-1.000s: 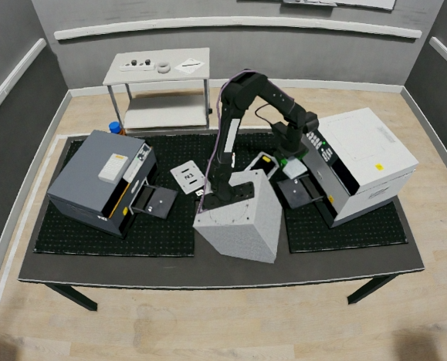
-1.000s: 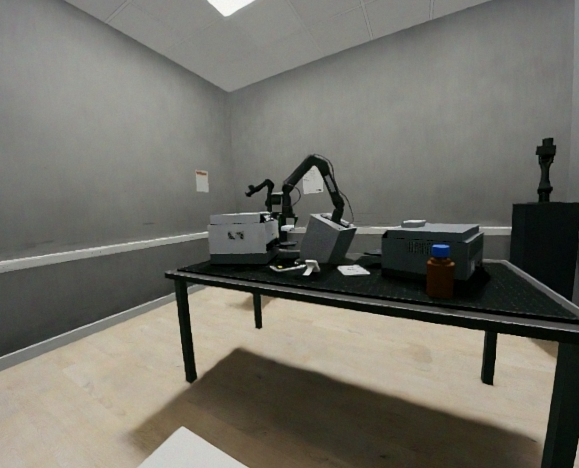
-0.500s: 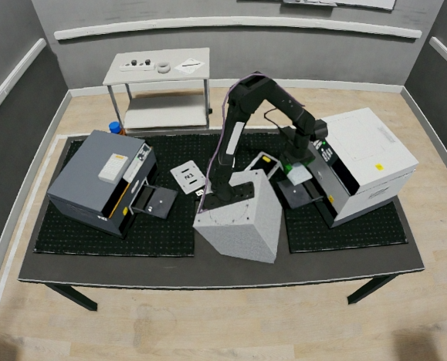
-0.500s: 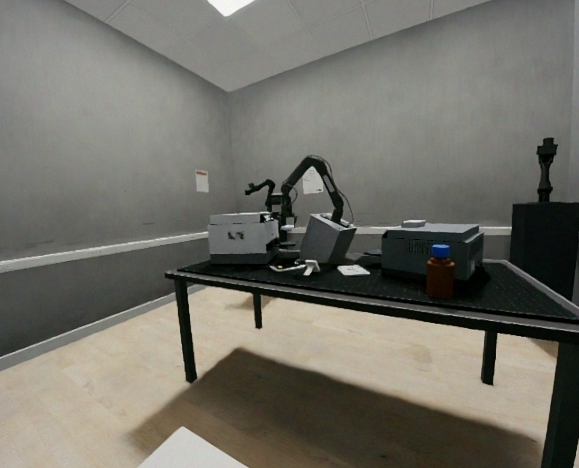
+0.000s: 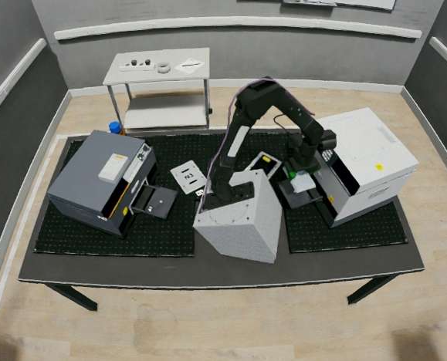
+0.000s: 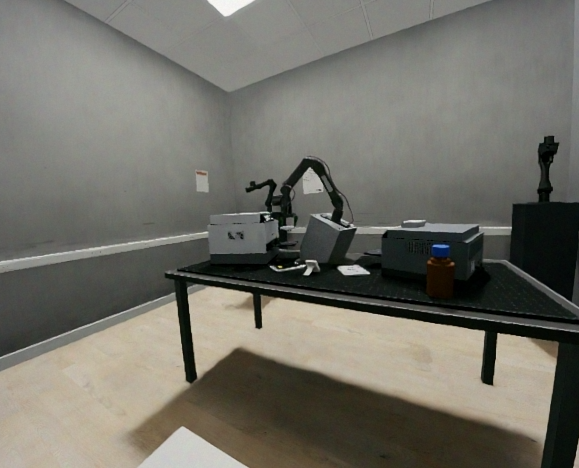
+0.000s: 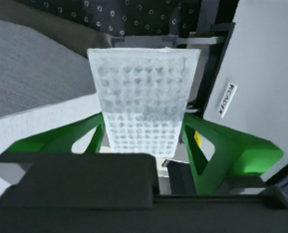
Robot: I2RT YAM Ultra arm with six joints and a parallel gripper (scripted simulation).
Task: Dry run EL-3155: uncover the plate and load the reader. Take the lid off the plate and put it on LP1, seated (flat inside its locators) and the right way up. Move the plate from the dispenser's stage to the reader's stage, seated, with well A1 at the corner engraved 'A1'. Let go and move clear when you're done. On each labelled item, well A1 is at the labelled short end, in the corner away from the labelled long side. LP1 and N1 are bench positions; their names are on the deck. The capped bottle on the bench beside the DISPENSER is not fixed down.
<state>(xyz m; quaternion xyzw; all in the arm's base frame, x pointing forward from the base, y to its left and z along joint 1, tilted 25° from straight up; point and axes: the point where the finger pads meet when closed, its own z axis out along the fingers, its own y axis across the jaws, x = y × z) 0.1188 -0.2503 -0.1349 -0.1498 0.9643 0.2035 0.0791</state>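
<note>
The well plate lies right at my hand. From my hand the other things lie so: dark lid: 220 mm ahead, 200 mm below, 110 mm to the left; then capped brown bottle: 840 mm to the left, 350 mm ahead, 100 mm below; then LP1 pad: 220 mm ahead, 210 mm below, 110 mm to the left.
</note>
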